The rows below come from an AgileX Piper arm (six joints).
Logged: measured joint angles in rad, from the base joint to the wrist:
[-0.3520, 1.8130, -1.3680, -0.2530, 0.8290, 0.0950]
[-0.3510, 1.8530, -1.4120, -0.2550, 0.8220, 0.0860]
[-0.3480, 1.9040, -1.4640, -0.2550, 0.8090, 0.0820]
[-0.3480, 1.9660, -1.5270, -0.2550, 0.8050, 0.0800]
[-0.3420, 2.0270, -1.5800, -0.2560, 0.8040, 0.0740]
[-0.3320, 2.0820, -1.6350, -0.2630, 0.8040, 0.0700]
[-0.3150, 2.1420, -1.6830, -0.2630, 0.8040, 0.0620]
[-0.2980, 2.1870, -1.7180, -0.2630, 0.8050, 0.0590]
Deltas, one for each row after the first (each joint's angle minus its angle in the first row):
[0.0010, 0.0400, -0.0440, -0.0020, -0.0070, -0.0090]
[0.0040, 0.0910, -0.0960, -0.0020, -0.0200, -0.0130]
[0.0040, 0.1530, -0.1590, -0.0020, -0.0240, -0.0150]
[0.0100, 0.2140, -0.2120, -0.0030, -0.0250, -0.0210]
[0.0200, 0.2690, -0.2670, -0.0100, -0.0250, -0.0250]
[0.0370, 0.3290, -0.3150, -0.0100, -0.0250, -0.0330]
[0.0540, 0.3740, -0.3500, -0.0100, -0.0240, -0.0360]

